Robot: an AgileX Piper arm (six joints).
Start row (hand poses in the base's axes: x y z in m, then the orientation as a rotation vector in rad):
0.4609, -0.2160, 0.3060, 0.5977, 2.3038, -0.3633
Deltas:
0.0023, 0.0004, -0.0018, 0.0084, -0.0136, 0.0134
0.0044, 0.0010, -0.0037, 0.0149, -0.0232, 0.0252
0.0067, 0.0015, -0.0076, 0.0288, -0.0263, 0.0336
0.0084, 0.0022, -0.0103, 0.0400, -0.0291, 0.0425
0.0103, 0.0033, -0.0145, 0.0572, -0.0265, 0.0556
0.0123, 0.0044, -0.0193, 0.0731, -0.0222, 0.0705
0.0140, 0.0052, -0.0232, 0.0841, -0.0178, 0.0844
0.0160, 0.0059, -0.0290, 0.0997, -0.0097, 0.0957
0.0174, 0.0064, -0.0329, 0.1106, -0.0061, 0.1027
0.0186, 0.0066, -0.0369, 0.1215, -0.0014, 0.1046
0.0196, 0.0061, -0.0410, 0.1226, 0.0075, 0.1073
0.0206, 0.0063, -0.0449, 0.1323, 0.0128, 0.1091
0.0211, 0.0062, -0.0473, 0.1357, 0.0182, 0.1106
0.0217, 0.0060, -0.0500, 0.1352, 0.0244, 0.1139
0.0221, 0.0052, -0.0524, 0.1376, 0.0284, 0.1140
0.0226, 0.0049, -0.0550, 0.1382, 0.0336, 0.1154
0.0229, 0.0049, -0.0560, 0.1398, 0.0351, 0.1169
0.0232, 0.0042, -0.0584, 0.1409, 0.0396, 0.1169
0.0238, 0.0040, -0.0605, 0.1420, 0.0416, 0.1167
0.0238, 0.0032, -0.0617, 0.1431, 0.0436, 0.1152
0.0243, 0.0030, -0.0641, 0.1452, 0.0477, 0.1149
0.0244, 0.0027, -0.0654, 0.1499, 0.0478, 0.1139
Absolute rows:
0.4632, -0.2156, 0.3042, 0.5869, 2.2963, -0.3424
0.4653, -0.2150, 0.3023, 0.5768, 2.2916, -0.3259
0.4676, -0.2145, 0.2984, 0.5740, 2.2945, -0.3051
0.4693, -0.2138, 0.2957, 0.5692, 2.2968, -0.2872
0.4712, -0.2127, 0.2915, 0.5621, 2.3068, -0.2624
0.4732, -0.2116, 0.2867, 0.5520, 2.3182, -0.2387
0.4749, -0.2108, 0.2828, 0.5407, 2.3280, -0.2211
0.4769, -0.2101, 0.2770, 0.5343, 2.3420, -0.2007
0.4783, -0.2096, 0.2731, 0.5310, 2.3495, -0.1860
0.4795, -0.2094, 0.2691, 0.5337, 2.3572, -0.1742
0.4805, -0.2099, 0.2650, 0.5304, 2.3666, -0.1746
0.4815, -0.2097, 0.2611, 0.5325, 2.3745, -0.1643
0.4820, -0.2098, 0.2587, 0.5320, 2.3808, -0.1615
0.4826, -0.2100, 0.2560, 0.5274, 2.3872, -0.1625
0.4830, -0.2108, 0.2536, 0.5281, 2.3917, -0.1610
0.4835, -0.2111, 0.2510, 0.5264, 2.3972, -0.1614
0.4838, -0.2111, 0.2500, 0.5252, 2.3993, -0.1593
0.4841, -0.2118, 0.2476, 0.5254, 2.4039, -0.1595
0.4847, -0.2120, 0.2455, 0.5260, 2.4061, -0.1590
0.4847, -0.2128, 0.2443, 0.5282, 2.4081, -0.1591
0.4852, -0.2130, 0.2419, 0.5293, 2.4125, -0.1582
0.4853, -0.2133, 0.2406, 0.5327, 2.4136, -0.1532

